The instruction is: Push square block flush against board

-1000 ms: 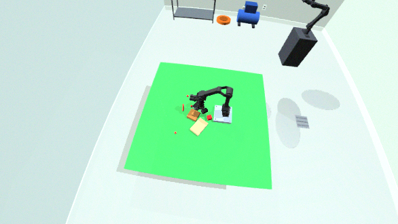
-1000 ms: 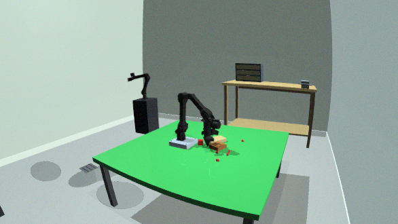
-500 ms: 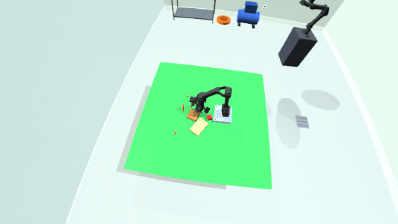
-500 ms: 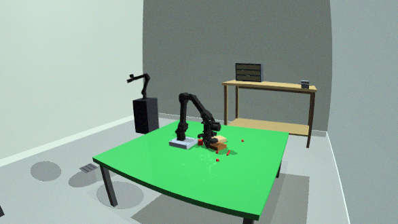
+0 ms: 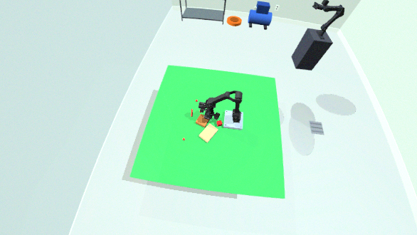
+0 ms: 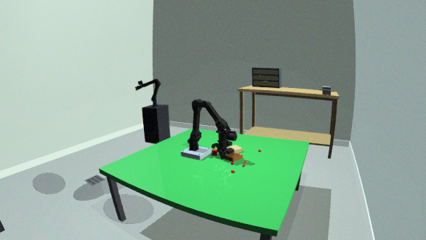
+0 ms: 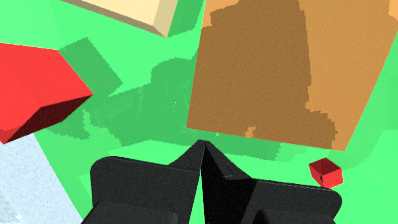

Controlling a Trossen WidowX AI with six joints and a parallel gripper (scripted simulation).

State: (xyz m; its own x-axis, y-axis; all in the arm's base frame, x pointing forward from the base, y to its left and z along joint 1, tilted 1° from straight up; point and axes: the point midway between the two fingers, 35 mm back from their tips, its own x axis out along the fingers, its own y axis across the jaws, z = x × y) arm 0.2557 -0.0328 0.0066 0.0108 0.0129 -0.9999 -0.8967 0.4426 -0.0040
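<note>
My gripper tip is 6 cm short of the square block, 5 cm to the right of it and 1 cm below it. The rest, counted from my gripper tip: red cube (10 cm behind, 7 cm to the left, 1 cm above); then board (17 cm to the left, 1 cm above).
</note>
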